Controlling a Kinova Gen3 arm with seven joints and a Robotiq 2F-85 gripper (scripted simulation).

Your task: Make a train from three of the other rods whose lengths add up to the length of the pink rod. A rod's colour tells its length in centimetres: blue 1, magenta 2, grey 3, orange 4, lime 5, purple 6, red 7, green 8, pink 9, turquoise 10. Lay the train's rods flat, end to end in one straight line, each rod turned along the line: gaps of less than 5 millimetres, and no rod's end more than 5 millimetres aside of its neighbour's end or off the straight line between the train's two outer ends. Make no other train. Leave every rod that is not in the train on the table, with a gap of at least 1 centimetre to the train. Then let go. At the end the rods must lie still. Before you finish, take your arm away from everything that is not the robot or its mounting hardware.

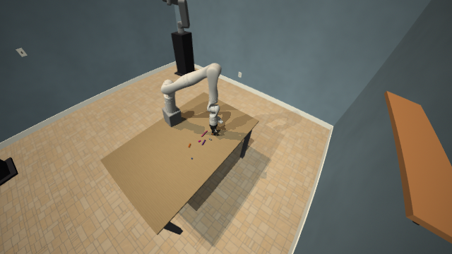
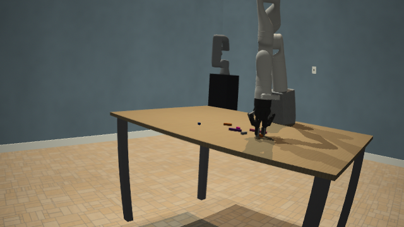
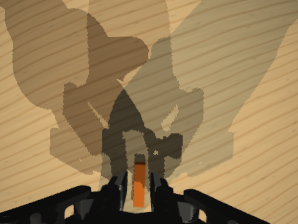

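Now: hand 33 cm to the left of the blue rod and 1 cm above it. From my hand the other things lie so: pink rod: 7 cm behind, 5 cm to the right, 1 cm below; then grey rod: 1 cm ahead, 7 cm to the right, 1 cm below; then purple rod: 2 cm behind, 14 cm to the right, 1 cm below.
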